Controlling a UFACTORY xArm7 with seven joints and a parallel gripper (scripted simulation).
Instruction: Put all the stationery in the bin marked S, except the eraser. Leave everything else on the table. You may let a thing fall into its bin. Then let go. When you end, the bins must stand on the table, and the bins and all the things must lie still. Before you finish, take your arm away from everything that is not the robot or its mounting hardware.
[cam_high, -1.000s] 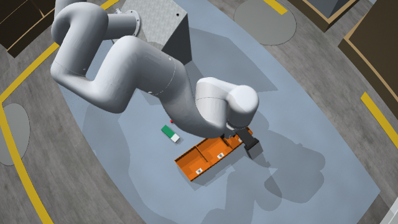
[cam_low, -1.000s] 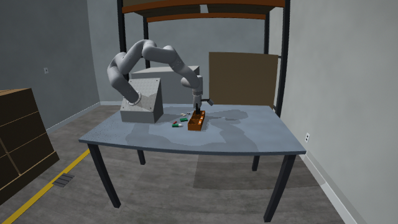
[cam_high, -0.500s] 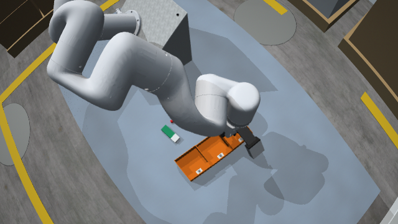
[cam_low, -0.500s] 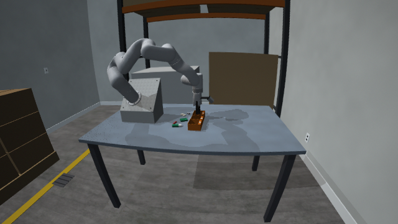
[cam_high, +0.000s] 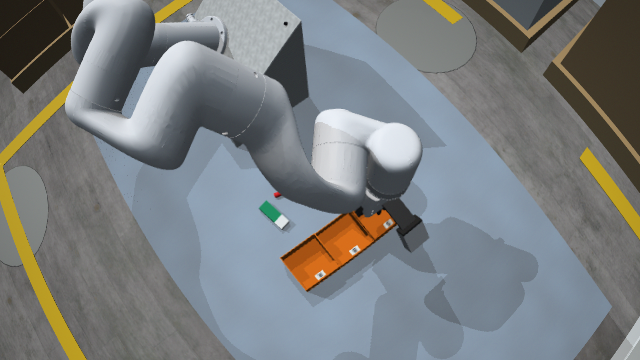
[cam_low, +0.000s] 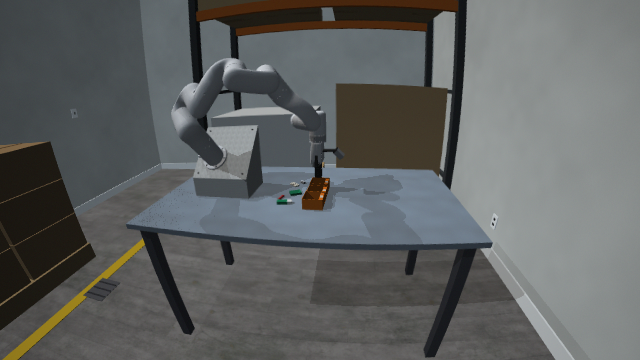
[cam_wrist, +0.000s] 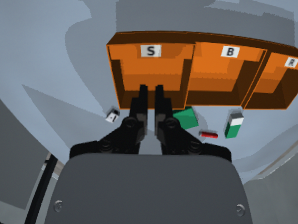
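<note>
My hand is 90 mm past the grey sharpener, 80 mm above it and 70 mm to the right of it. Round my hand: dotted domino 130 mm behind, 80 mm below, 30 mm to the left; orange bin 80 mm to the right, 60 mm below, 10 mm ahead; green block 100 mm behind, 80 mm below, 60 mm to the right.
</note>
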